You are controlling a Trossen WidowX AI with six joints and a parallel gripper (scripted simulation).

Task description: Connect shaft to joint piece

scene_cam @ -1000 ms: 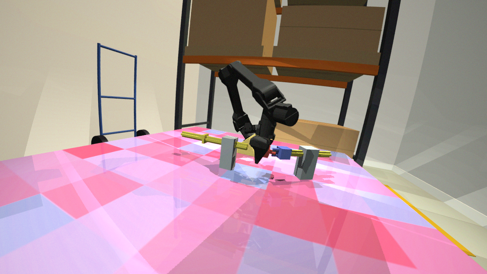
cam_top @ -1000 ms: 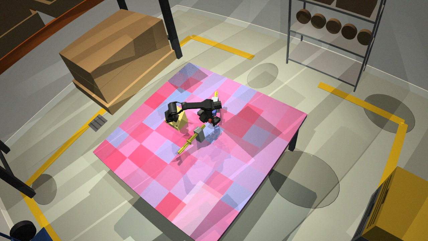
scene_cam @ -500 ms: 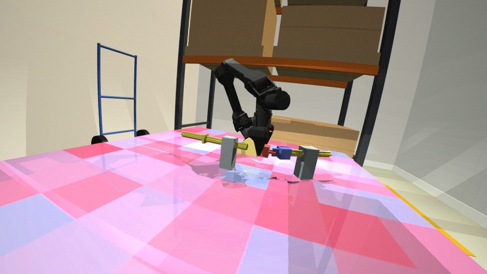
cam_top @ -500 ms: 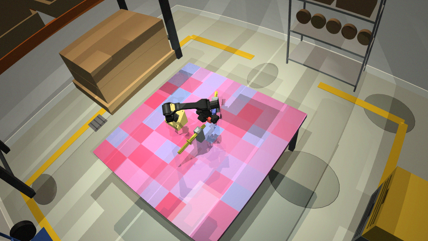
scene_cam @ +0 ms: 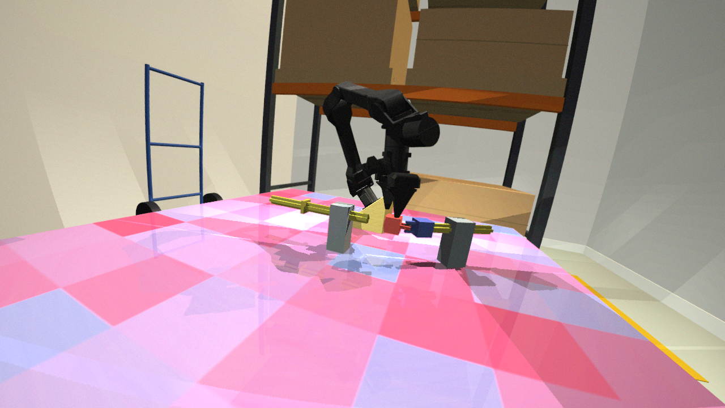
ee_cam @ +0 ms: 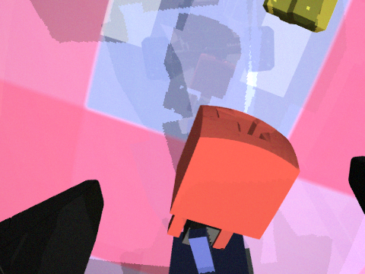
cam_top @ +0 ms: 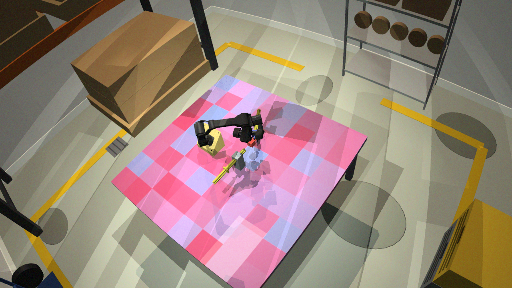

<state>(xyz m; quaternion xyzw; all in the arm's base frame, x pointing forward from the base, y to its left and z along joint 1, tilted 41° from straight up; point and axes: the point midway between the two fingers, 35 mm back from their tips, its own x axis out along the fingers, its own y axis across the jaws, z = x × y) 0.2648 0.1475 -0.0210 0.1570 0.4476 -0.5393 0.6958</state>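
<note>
Right now the red joint piece is 30 mm below my gripper tip, 10 mm to the left of it and 10 mm behind it.
</note>
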